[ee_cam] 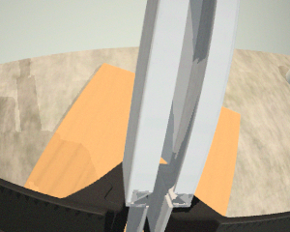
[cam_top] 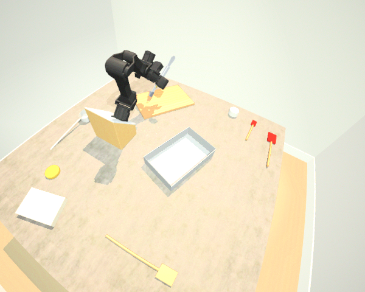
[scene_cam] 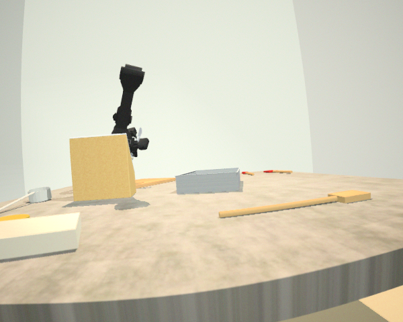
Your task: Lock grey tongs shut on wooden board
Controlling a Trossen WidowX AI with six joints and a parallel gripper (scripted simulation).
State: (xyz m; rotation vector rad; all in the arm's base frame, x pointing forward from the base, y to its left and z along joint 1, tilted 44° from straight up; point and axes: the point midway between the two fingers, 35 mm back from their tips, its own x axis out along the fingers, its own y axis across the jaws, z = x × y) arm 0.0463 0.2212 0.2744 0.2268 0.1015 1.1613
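The wooden board is 140 mm below my gripper tip. Round my gripper tip: roasting tin (280 mm ahead, 380 mm to the right, 110 mm below); then white slab (170 mm behind, 860 mm to the right, 130 mm below).
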